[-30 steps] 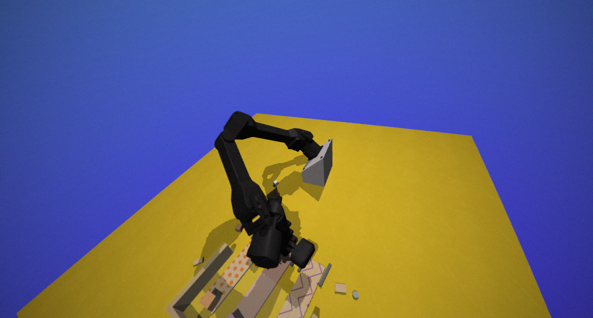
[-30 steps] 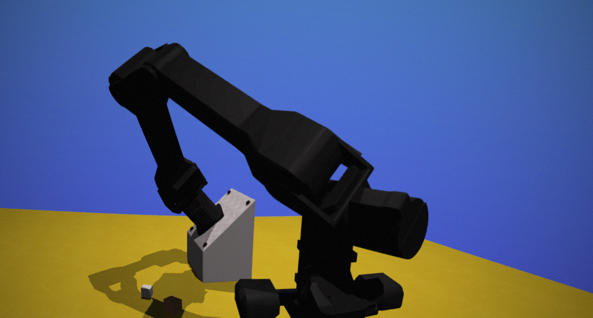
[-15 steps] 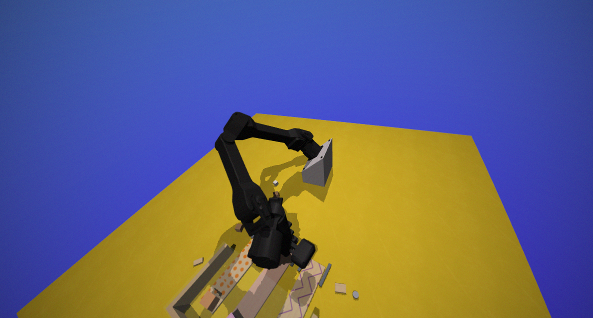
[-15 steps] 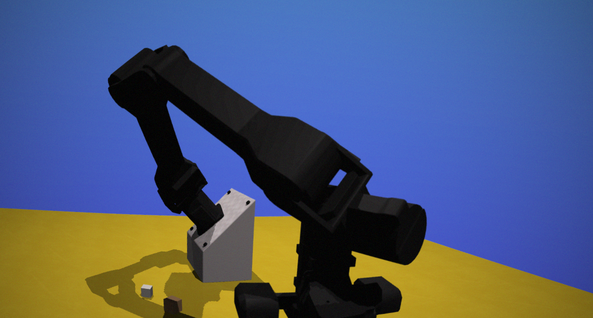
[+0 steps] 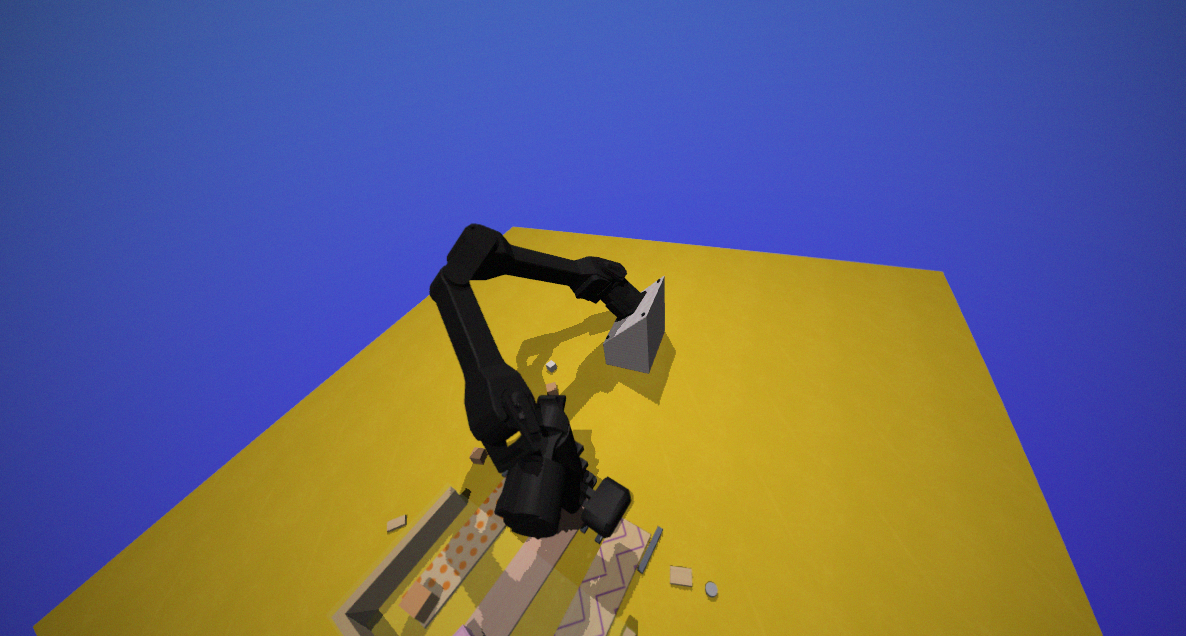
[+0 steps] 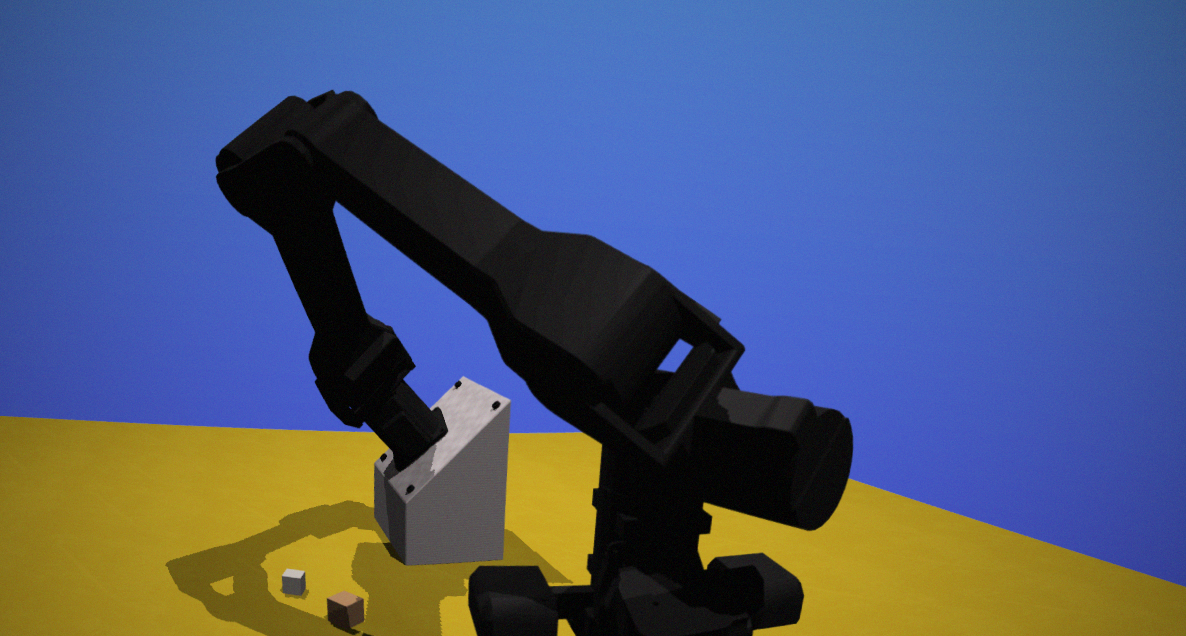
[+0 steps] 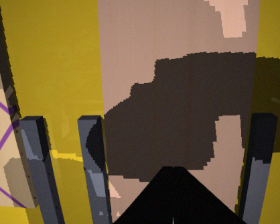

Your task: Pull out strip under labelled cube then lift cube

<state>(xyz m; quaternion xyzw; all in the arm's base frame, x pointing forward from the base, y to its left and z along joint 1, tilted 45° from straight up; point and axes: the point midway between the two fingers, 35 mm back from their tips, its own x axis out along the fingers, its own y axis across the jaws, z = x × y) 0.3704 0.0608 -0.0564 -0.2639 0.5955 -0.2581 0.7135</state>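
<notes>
Now: gripper tip 210 mm short of the labelled pink cube, 20 mm to the left of it and 20 mm below it.
</notes>
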